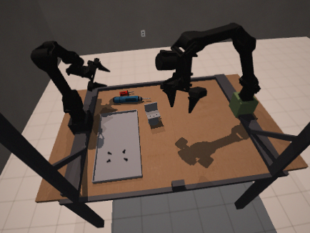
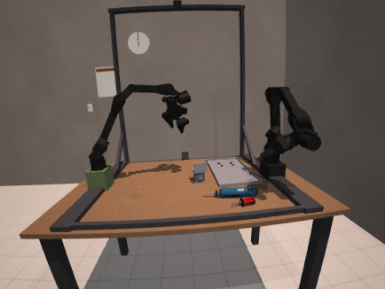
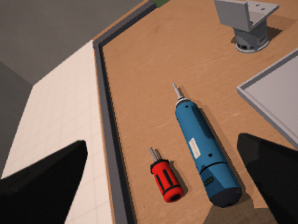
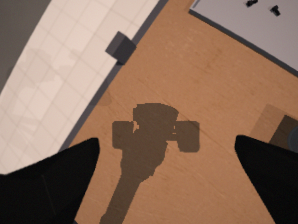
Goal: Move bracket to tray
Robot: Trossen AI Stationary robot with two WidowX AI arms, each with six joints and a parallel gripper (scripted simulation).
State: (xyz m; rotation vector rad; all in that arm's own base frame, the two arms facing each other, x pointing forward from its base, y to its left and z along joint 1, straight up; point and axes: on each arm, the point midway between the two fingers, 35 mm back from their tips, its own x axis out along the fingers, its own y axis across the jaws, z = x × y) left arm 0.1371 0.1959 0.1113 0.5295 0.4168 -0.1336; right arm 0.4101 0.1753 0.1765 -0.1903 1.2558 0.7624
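My left hand is 21 cm past the grey bracket, 26 cm to the left of it and 12 cm above it. Also, from my left hand: grey tray 32 cm behind, 7 cm to the right, 19 cm below; grey joint module 21 cm behind, 26 cm to the right, 16 cm below; red screwdriver 6 cm ahead, 11 cm to the right, 18 cm below.
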